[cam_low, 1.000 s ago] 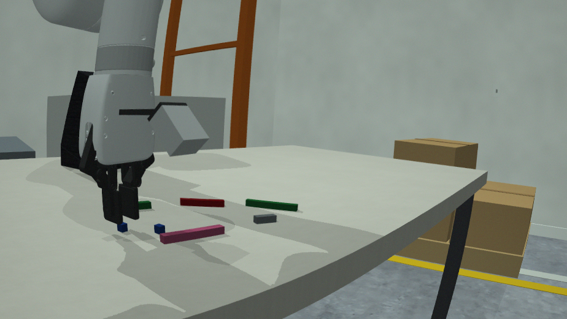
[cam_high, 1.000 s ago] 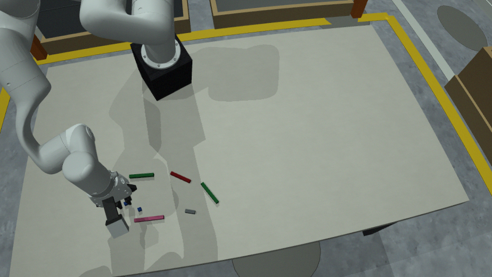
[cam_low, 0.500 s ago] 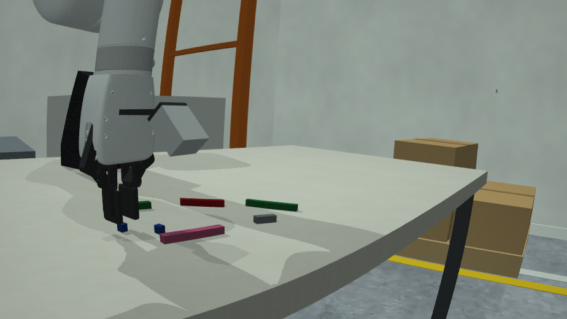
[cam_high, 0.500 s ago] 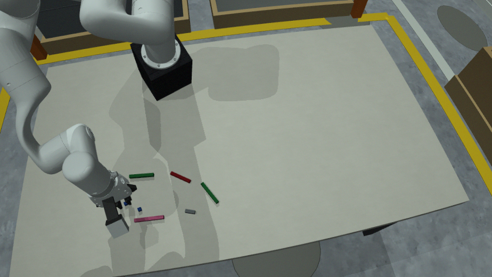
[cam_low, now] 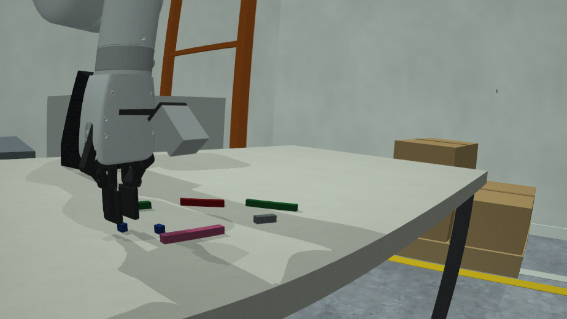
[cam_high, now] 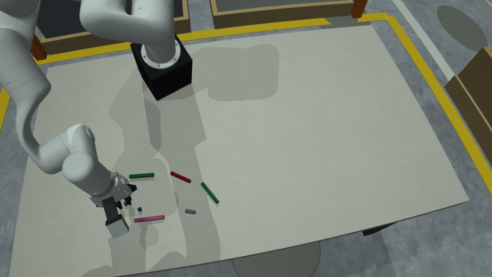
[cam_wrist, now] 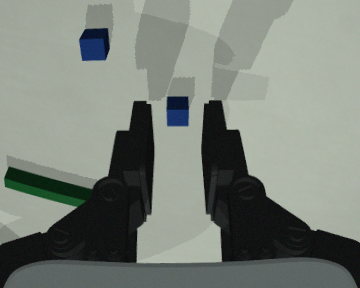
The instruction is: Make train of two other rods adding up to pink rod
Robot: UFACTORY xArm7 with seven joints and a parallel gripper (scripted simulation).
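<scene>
Right now the pink rod is 80 mm to the left of my hand, 40 mm ahead of it and 30 mm below it. The rest, counted from my hand: grey rod: 200 mm to the left, 30 mm below, 20 mm ahead; red rod: 160 mm to the left, 90 mm behind, 30 mm below.
</scene>
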